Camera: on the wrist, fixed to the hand. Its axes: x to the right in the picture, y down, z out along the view.
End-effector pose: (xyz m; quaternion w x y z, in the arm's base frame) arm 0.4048 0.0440 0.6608 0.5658 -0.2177 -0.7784 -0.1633
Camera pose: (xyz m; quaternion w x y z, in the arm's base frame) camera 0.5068 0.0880 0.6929 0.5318 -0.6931 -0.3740 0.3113
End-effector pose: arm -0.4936 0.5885 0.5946 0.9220 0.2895 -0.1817 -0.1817
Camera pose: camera -0.4327 0.6867 0.5977 0.7652 0.0981 -0.3197 0.5501
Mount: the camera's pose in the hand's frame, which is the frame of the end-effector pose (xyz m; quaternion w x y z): 0.0103 0.0911 -0.0704 0.6921 0.0270 0.0214 0.7210
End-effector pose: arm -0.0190 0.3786 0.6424 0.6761 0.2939 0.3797 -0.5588
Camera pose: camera 0.0580 0.4494 0.5933 0.8548 0.5074 0.0503 0.0968
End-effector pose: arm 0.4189 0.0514 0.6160 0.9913 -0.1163 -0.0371 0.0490
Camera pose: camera 0.4270 0.1247 0.5270 0.6547 -0.0815 0.0807 0.7471
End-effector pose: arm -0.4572 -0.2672 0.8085 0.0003 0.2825 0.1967 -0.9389
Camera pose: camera -0.4183 -0.3241 0.7157 0.6653 0.3574 -0.0929 -0.6488
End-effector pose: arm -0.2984 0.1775 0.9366 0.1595 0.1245 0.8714 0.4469
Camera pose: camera -0.3285 0.1811 1.0482 0.2338 -0.7092 -0.5288 -0.4034
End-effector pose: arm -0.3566 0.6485 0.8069 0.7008 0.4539 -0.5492 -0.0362
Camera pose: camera -0.3368 0.7382 0.8771 0.5106 -0.0621 -0.6933 0.5047
